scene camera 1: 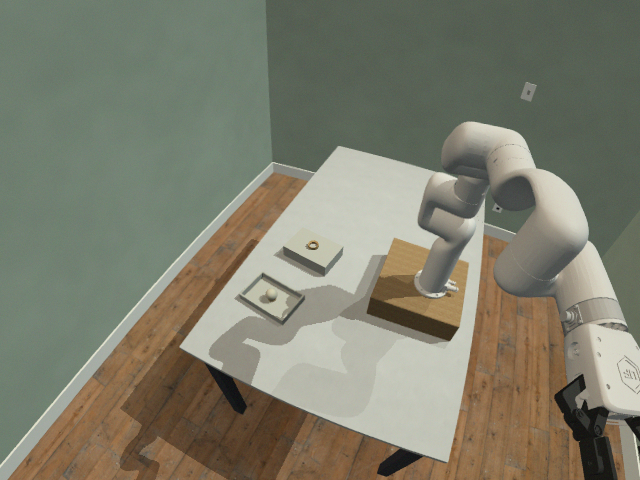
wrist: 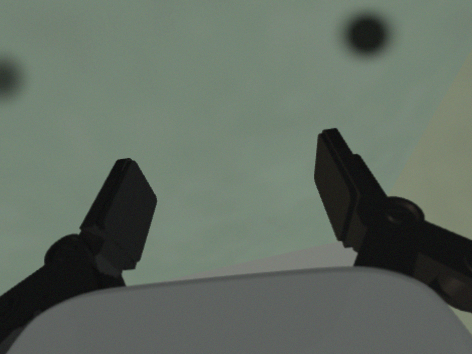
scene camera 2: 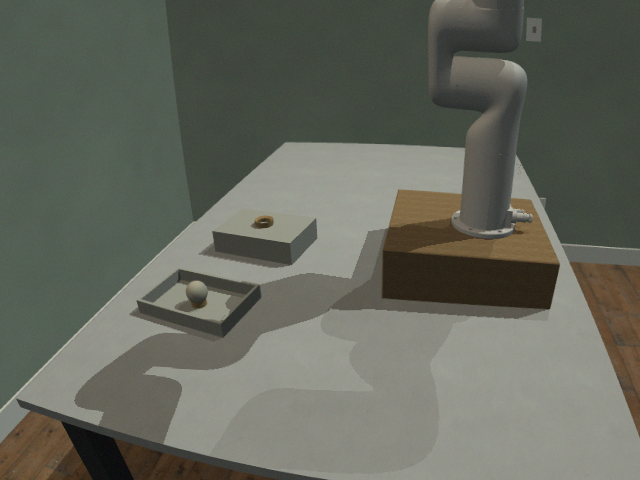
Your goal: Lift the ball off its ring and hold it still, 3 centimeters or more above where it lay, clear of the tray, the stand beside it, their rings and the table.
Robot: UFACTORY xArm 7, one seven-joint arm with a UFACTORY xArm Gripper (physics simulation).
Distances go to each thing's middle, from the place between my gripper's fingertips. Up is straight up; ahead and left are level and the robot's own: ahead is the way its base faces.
Right now the shallow grey tray [scene camera 2: 228,300] is 69 cm ahead of my hand, 47 cm to the right of it and 65 cm below it. Round my hand: stand [scene camera 2: 283,238] (64 cm ahead, 72 cm to the right, 63 cm below).
